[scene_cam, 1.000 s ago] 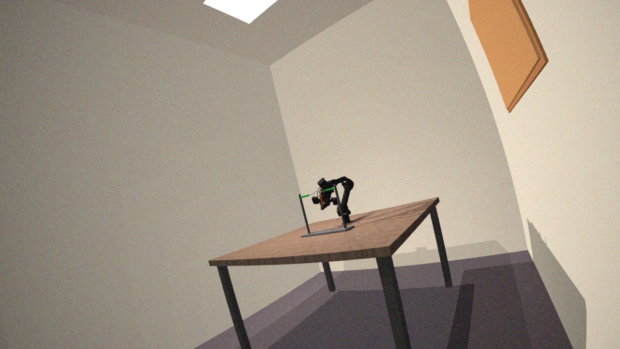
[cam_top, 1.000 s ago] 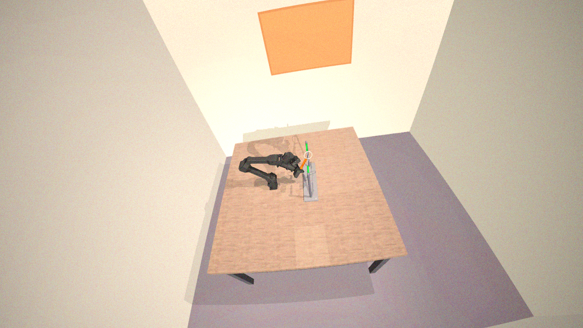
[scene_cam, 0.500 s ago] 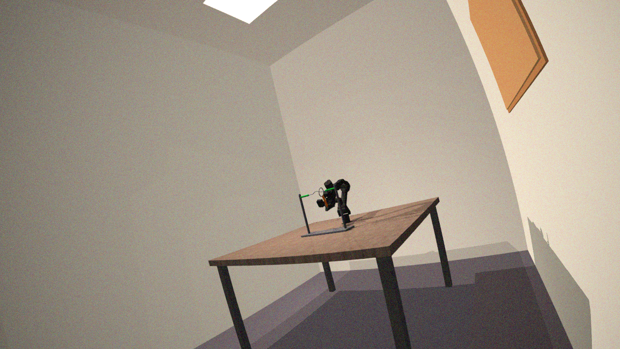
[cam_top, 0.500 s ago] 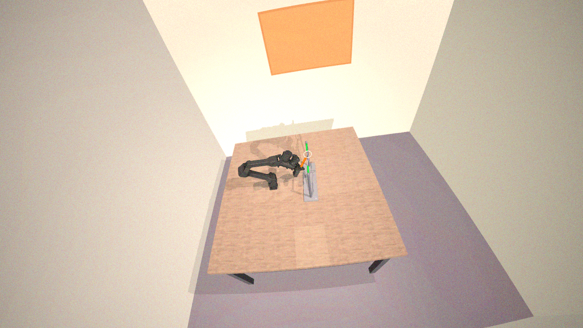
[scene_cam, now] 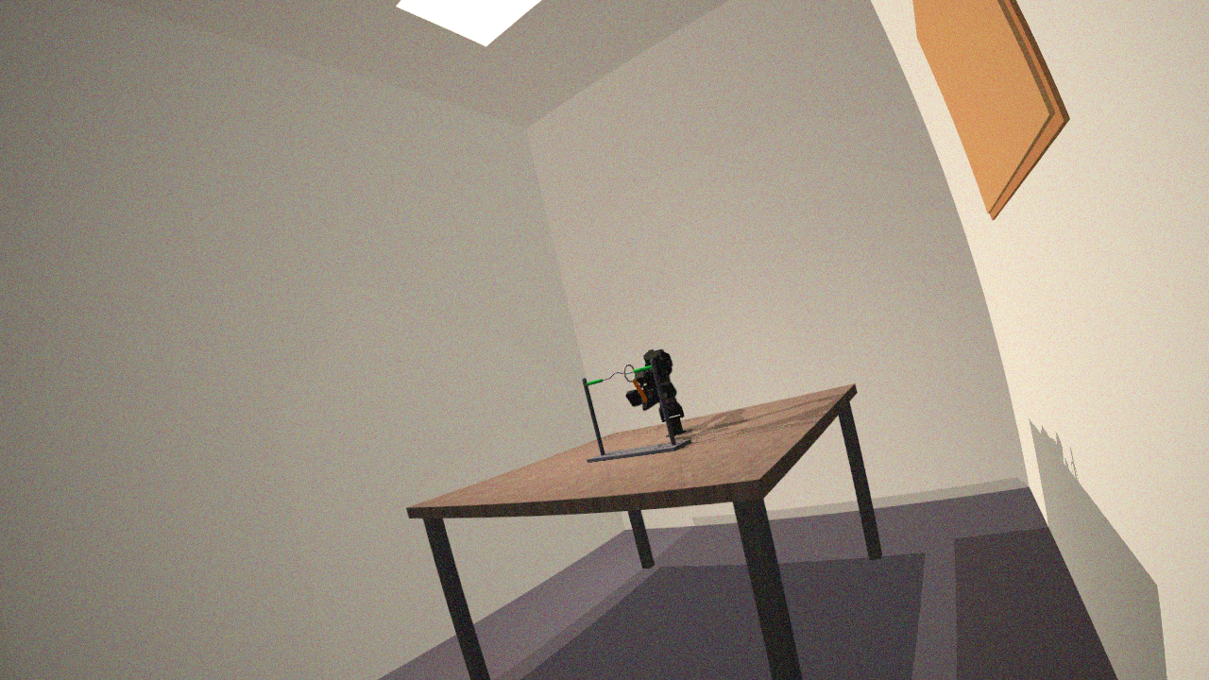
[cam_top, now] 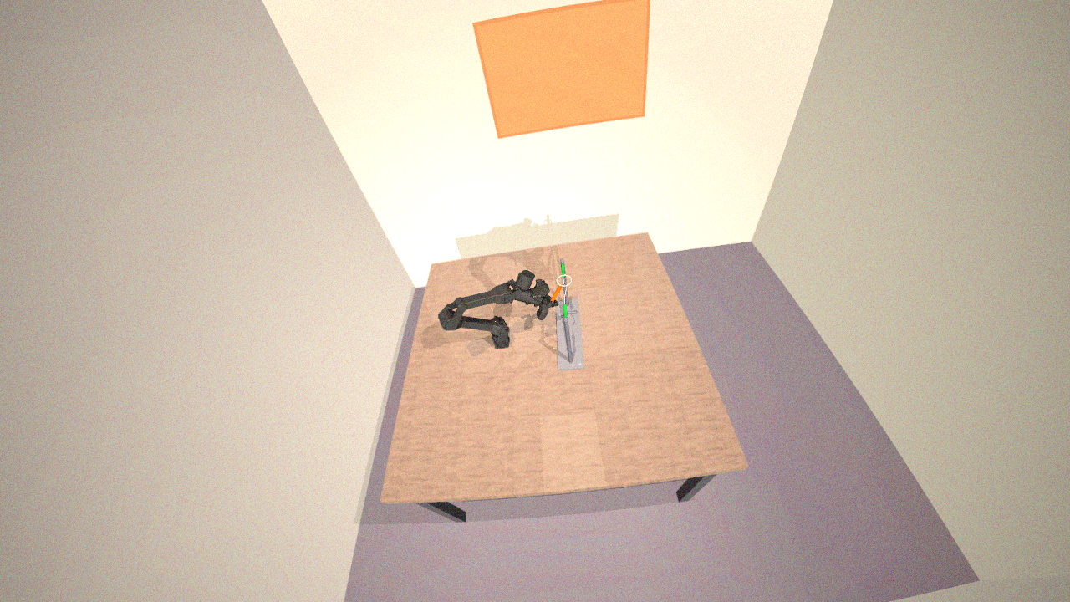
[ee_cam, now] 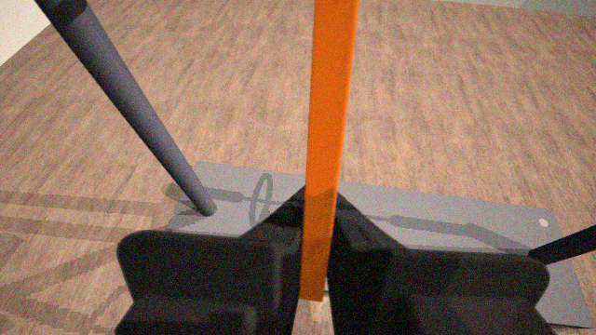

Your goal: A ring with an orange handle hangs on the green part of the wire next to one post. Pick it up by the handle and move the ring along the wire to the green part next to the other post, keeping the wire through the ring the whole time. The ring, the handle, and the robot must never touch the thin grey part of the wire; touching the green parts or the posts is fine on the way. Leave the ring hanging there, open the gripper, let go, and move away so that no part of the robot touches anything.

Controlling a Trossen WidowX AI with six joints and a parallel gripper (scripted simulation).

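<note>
The ring with orange handle lies 10 cm above my gripper tip and 1 cm ahead of it.
</note>
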